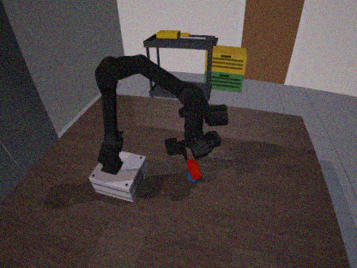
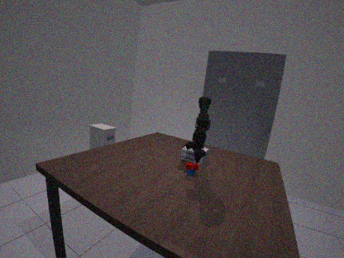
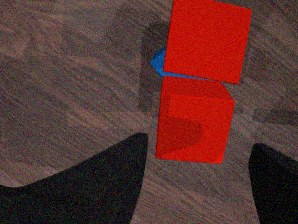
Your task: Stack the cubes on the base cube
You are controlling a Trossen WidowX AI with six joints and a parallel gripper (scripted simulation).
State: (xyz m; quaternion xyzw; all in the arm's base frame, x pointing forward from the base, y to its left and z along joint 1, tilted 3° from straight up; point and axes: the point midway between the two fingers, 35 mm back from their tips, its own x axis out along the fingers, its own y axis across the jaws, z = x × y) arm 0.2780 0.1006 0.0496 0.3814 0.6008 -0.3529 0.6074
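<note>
The red cube lies 40 mm to the right of my gripper tip, 30 mm below it and 20 mm ahead of it. Round my gripper tip: blue cube (70 mm below, 20 mm to the right, 10 mm ahead).
</note>
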